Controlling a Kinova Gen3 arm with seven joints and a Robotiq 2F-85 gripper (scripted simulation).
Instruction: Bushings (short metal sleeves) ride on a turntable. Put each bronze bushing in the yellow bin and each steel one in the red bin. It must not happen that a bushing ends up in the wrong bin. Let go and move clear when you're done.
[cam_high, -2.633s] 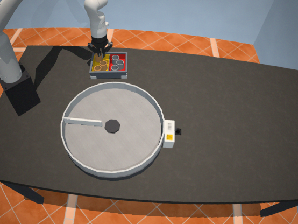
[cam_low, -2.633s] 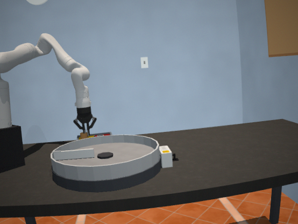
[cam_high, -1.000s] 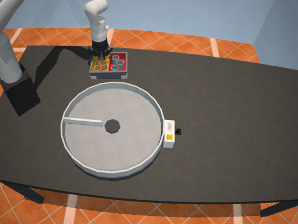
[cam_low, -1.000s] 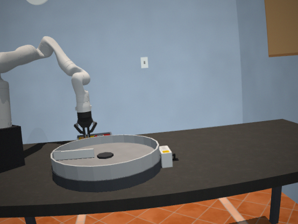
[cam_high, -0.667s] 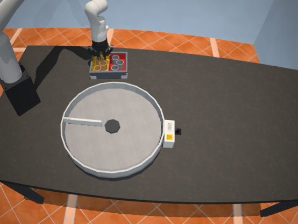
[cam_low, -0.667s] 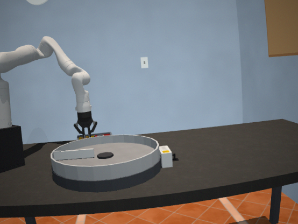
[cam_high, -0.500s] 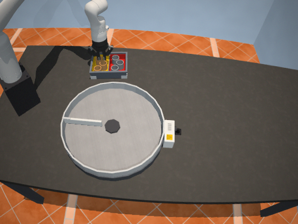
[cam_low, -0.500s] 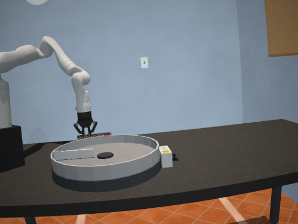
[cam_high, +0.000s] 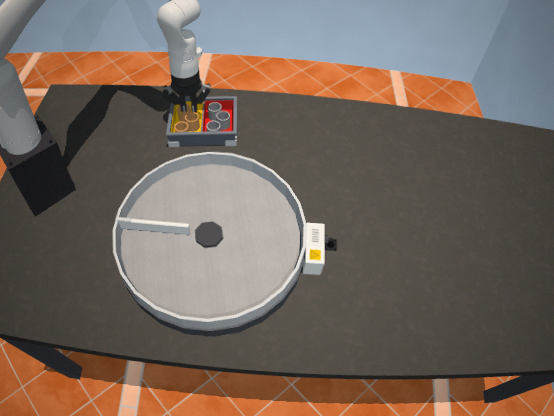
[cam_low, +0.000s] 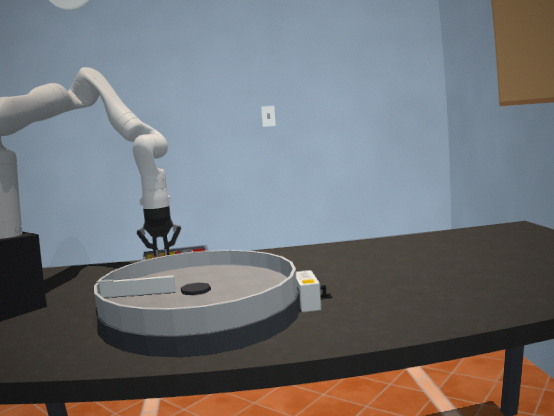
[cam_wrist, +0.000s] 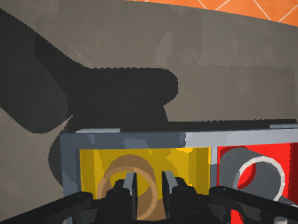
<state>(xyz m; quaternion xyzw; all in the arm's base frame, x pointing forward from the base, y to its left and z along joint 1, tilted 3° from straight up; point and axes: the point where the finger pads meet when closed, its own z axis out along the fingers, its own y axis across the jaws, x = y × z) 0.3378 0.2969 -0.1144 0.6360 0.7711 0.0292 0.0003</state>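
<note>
Now: the yellow bin 50 mm ahead of my hand, 30 mm to the right of it and 20 mm below it. The rest, counted from my hand: turntable (400 mm to the right, 140 mm ahead, 10 mm above).
</note>
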